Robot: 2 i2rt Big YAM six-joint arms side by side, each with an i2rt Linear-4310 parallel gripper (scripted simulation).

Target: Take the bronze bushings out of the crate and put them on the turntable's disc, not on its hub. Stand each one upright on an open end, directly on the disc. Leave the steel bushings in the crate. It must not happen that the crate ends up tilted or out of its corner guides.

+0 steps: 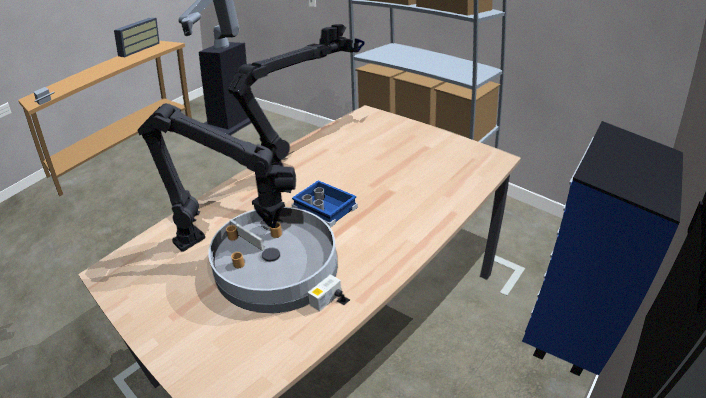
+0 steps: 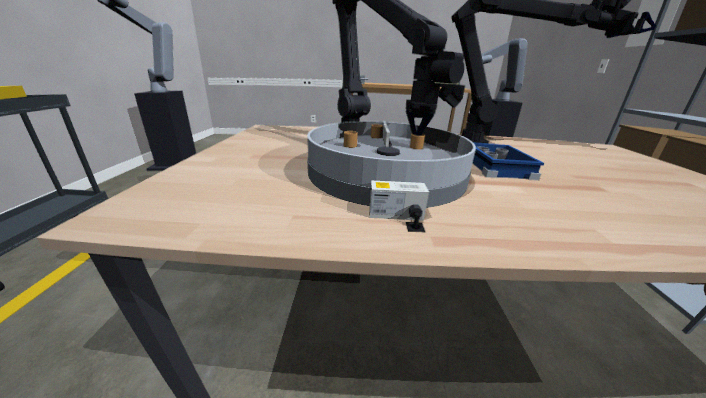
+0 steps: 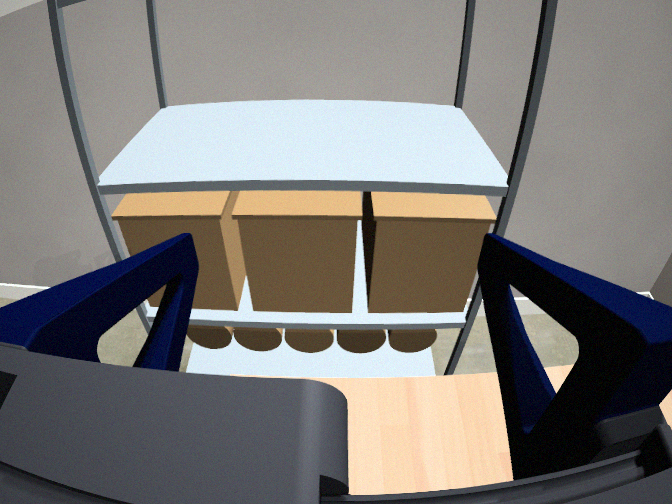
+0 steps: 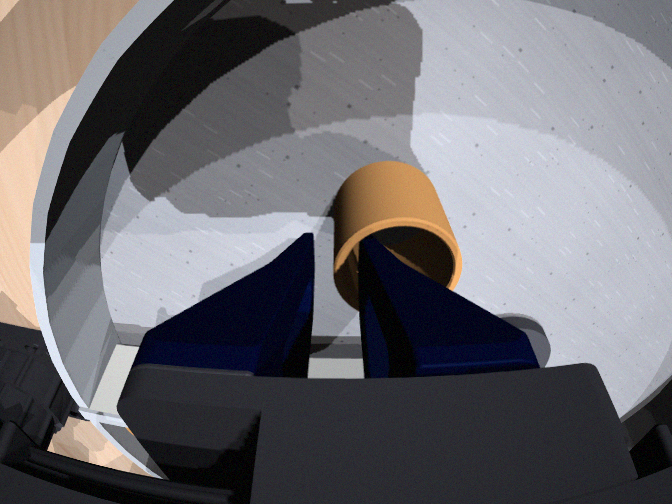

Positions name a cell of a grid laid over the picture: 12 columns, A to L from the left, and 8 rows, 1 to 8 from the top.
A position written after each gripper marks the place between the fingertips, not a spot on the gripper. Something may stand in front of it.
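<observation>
Image 1 shows a turntable disc (image 1: F6) and a blue crate (image 1: F5). In image 2 the crate (image 2: I4) is visible again, together with the left gripper (image 2: K1) and the right gripper (image 2: H3). Image 3 shows the left gripper (image 3: G4), while the crate is out of frame in image 3. In image 4 there are the right gripper (image 4: G4) and a bronze bushing (image 4: G4); the crate is out of frame in image 4.
</observation>
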